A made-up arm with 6 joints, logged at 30 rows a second.
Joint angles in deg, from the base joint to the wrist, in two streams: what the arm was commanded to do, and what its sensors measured. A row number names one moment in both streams.
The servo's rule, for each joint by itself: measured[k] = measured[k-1] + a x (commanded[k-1-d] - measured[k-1]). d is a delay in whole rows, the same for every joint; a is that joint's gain. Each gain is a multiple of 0.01, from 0.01 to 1. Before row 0 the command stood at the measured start. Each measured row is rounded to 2 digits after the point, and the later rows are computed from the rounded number. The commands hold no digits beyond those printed.
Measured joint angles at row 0:
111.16 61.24 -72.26 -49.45 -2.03 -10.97
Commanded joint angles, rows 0 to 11:
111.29 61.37 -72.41 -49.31 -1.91 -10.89
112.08 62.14 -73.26 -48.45 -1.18 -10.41
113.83 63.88 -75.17 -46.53 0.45 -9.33
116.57 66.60 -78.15 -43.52 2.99 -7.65
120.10 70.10 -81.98 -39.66 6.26 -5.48
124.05 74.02 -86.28 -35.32 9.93 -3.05
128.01 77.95 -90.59 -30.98 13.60 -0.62
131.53 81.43 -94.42 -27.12 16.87 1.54
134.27 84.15 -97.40 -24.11 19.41 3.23
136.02 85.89 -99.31 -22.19 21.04 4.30
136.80 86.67 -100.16 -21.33 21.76 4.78
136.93 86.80 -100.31 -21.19 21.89 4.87
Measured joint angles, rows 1 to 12:
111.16 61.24 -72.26 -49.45 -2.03 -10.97
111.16 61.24 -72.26 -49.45 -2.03 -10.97
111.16 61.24 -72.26 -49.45 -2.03 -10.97
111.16 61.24 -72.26 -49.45 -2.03 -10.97
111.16 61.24 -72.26 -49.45 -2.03 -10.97
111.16 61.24 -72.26 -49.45 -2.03 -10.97
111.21 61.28 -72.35 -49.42 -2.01 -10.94
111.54 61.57 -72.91 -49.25 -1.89 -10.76
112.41 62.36 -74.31 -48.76 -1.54 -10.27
113.99 63.80 -76.69 -47.82 -0.86 -9.38
116.31 65.94 -79.97 -46.35 0.21 -8.05
119.25 68.69 -83.88 -44.36 1.67 -6.35
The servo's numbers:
d 6
a 0.38 0.34 0.62 0.18 0.15 0.34

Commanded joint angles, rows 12 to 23:
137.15 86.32 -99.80 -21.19 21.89 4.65
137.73 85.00 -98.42 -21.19 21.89 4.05
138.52 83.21 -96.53 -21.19 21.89 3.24
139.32 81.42 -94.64 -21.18 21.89 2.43
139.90 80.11 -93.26 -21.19 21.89 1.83
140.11 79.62 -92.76 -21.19 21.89 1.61
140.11 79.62 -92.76 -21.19 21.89 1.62
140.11 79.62 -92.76 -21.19 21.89 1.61
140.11 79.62 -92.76 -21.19 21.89 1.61
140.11 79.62 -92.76 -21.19 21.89 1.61
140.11 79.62 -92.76 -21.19 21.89 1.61
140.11 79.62 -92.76 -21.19 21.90 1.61
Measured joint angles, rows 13 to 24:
122.58 71.84 -88.04 -41.95 3.46 -4.40
125.98 75.10 -92.00 -39.28 5.47 -2.38
129.13 78.18 -95.35 -36.55 7.56 -0.47
131.75 80.80 -97.81 -33.97 9.58 1.15
133.67 82.80 -99.27 -31.69 11.41 2.38
134.91 84.16 -99.91 -29.80 12.98 3.23
135.76 84.89 -99.84 -28.25 14.32 3.71
136.51 84.93 -98.96 -26.98 15.46 3.83
137.27 84.35 -97.45 -25.94 16.42 3.63
138.05 83.35 -95.71 -25.08 17.24 3.22
138.75 82.25 -94.19 -24.38 17.94 2.75
139.27 81.36 -93.30 -23.81 18.53 2.36

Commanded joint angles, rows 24 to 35:
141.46 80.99 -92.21 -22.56 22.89 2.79
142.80 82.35 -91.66 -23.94 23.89 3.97
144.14 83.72 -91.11 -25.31 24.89 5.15
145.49 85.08 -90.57 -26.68 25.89 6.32
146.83 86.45 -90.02 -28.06 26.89 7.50
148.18 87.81 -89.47 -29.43 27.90 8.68
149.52 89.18 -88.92 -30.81 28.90 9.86
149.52 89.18 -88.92 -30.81 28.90 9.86
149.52 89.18 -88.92 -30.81 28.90 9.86
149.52 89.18 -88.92 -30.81 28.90 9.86
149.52 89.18 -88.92 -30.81 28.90 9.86
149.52 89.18 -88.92 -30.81 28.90 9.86
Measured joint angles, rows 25 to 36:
139.59 80.77 -92.97 -23.34 19.03 2.11
139.79 80.38 -92.84 -22.95 19.46 1.94
139.91 80.12 -92.79 -22.63 19.82 1.83
139.99 79.95 -92.77 -22.37 20.13 1.76
140.04 79.84 -92.76 -22.16 20.39 1.71
140.07 79.77 -92.76 -21.99 20.62 1.68
140.60 80.18 -92.42 -22.09 20.96 2.06
141.44 80.92 -91.95 -22.42 21.40 2.71
142.47 81.87 -91.43 -22.94 21.92 3.54
143.62 82.96 -90.90 -23.61 22.52 4.49
144.84 84.15 -90.35 -24.41 23.18 5.51
146.11 85.39 -89.80 -25.31 23.89 6.59

